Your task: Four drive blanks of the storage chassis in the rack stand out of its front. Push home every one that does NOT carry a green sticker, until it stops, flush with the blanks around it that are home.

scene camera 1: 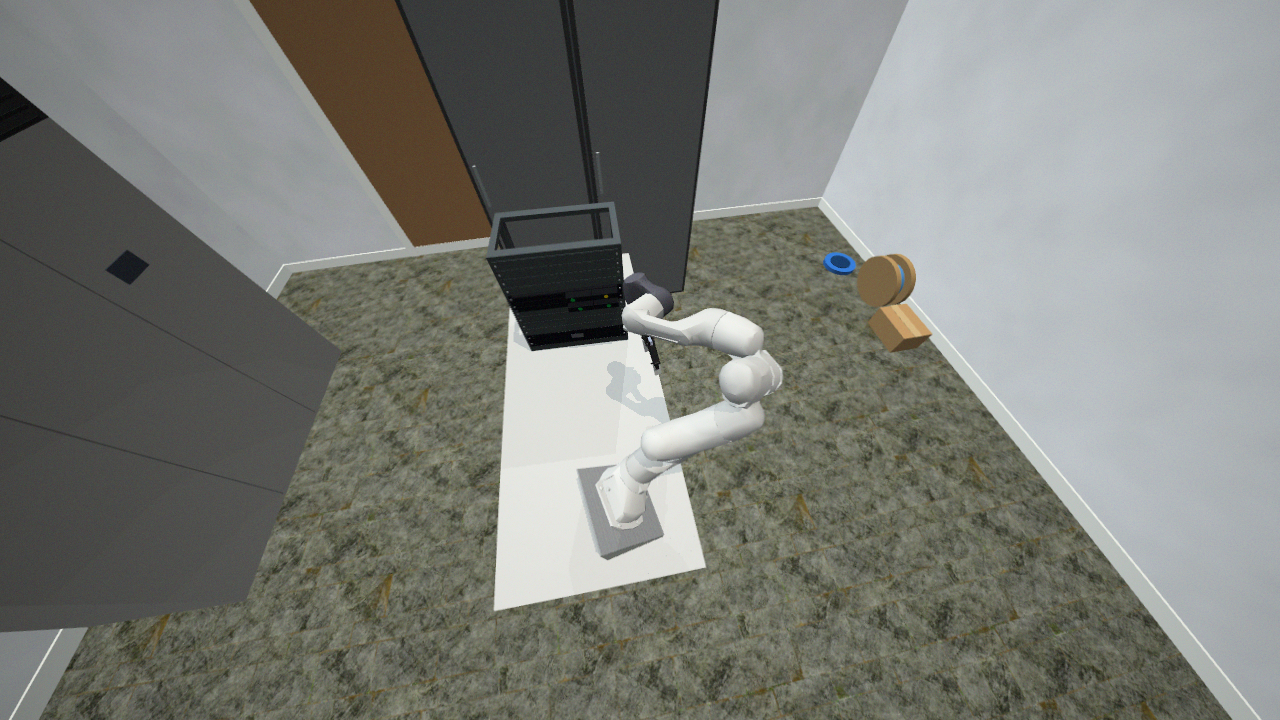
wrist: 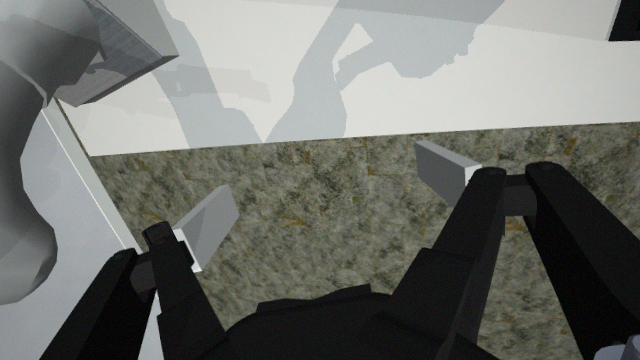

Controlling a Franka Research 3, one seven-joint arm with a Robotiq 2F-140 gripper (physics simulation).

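Note:
The rack (scene camera 1: 554, 248) stands at the far end of the white floor panel in the scene view, its dark front facing the arm. The storage chassis (scene camera 1: 586, 302) sits in its lower half, with small green and yellow marks on its right part. Single drive blanks, and which of them stand out, are too small to tell. My gripper (scene camera 1: 655, 365) (wrist: 322, 180) is open and empty, beside the rack's right front corner and in front of it. In the wrist view its two pads stand wide apart over the patterned floor, and the drive blanks do not show there.
The arm's base stands on a grey plinth (scene camera 1: 633, 540) on the white panel (scene camera 1: 537, 537) (wrist: 500, 90). A tall dark cabinet (scene camera 1: 653, 116) stands behind the rack. A blue ring (scene camera 1: 828, 268), a wooden reel (scene camera 1: 879, 281) and a cardboard box (scene camera 1: 897, 329) lie by the right wall.

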